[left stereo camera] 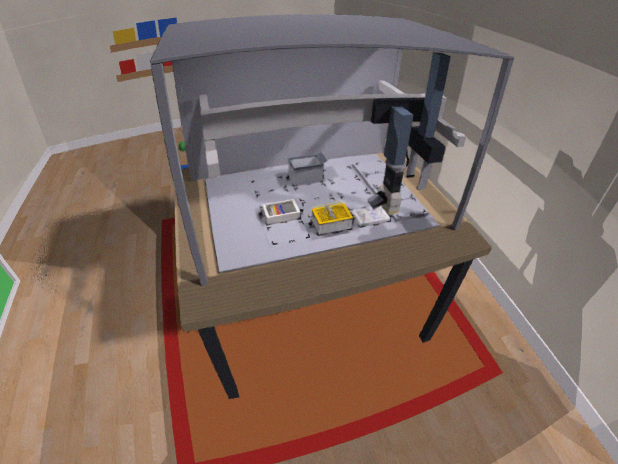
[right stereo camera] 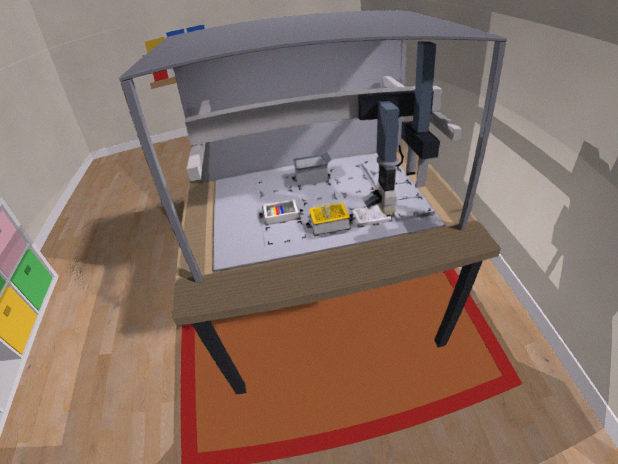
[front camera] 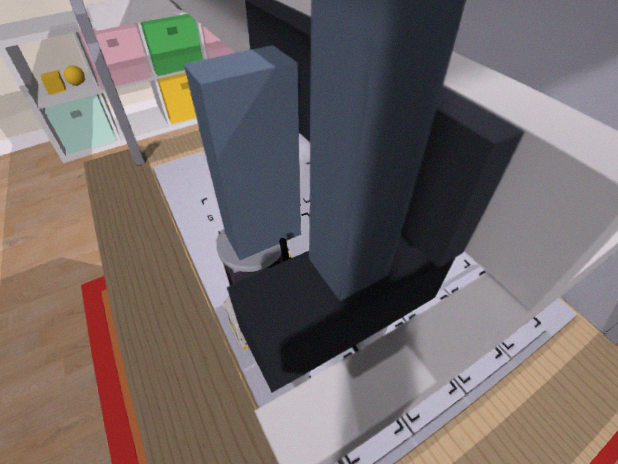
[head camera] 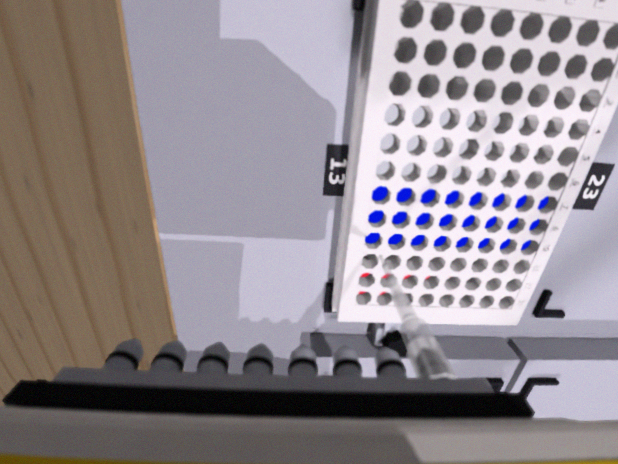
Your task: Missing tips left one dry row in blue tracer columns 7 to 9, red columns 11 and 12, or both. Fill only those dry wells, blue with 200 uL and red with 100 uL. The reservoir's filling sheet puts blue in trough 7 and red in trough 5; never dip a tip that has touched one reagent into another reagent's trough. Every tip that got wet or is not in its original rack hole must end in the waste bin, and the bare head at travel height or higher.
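The white well plate lies under the pipetting head. In the head view, columns 7 to 9 show blue in every row. Columns 11 and 12 show red in a few wells at the left; the others are too oblique to tell. One clear tip, without visible colour, is on the rightmost channel; the other nozzles are bare. The reservoir, yellow tip rack and grey bin stand left of the head. The parked gripper is open and empty.
The gantry beam spans the back of the deck. Grey frame posts stand at the table's corners. A black box-shaped part sits at the head's left, above the plate's rear.
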